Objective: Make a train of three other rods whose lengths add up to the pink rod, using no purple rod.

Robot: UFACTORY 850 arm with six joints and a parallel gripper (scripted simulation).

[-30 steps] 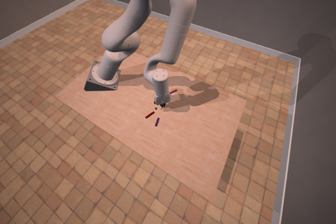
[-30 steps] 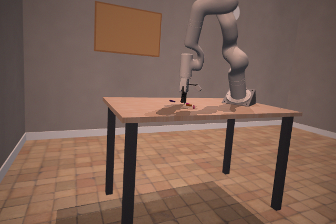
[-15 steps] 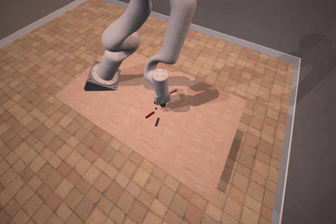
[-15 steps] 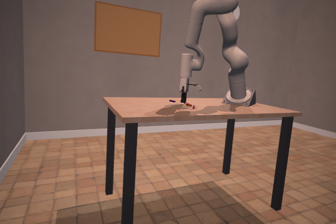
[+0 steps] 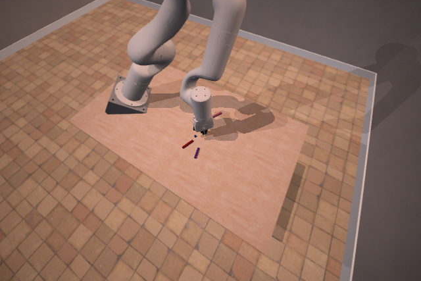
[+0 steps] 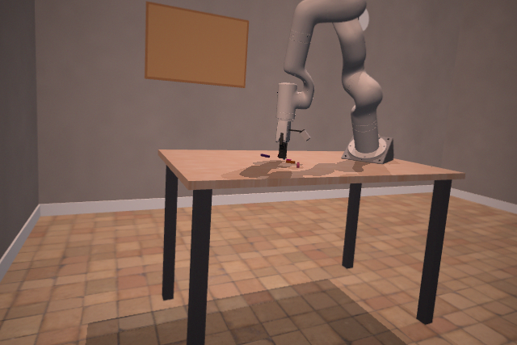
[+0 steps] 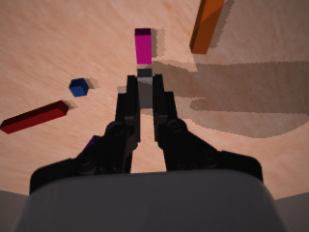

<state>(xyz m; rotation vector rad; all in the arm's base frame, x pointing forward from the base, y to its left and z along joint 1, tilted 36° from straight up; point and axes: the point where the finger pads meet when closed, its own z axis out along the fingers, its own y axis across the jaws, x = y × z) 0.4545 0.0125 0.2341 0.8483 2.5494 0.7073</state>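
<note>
Now: the magenta rod 30 mm below my hand, 30 mm behind it and 20 mm to the left of it. Also, from my hand: blue rod 50 mm to the right, 30 mm below, 30 mm behind; then grey rod 20 mm below; then orange rod 60 mm to the left, 30 mm below, 20 mm behind.
</note>
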